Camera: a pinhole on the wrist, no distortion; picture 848 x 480 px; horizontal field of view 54.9 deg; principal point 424.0 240.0 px. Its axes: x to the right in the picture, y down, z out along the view. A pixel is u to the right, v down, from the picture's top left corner.
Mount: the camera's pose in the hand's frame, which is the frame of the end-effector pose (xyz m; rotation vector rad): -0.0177 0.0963 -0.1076 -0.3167 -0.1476 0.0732
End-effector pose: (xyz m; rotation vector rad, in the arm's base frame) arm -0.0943 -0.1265 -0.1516 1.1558 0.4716 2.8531
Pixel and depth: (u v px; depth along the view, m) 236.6 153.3 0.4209
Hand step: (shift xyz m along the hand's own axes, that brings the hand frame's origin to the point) -0.1765 0.1730 0.2891
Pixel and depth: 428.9 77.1 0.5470
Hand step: -0.0945 0.1598 0.4412
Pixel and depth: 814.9 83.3 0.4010
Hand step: 0.1130 0.1637 0.3190
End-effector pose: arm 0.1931 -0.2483 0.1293 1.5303 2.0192 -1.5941
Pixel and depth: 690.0 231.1 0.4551
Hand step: 0.0579 0.2443 0.3413
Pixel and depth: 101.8 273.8 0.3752
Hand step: -0.2231 0.2113 0.2203
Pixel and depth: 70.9 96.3 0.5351
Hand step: -0.3250 0.1481 0.3941
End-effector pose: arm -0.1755 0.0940 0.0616 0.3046 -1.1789 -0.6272
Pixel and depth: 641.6 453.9 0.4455
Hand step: 0.0243 0.3539 0.2900
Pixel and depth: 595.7 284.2 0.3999
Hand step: 0.0019 0.2466 0.2725
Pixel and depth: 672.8 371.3 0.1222
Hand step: -0.0010 0.1557 0.0060
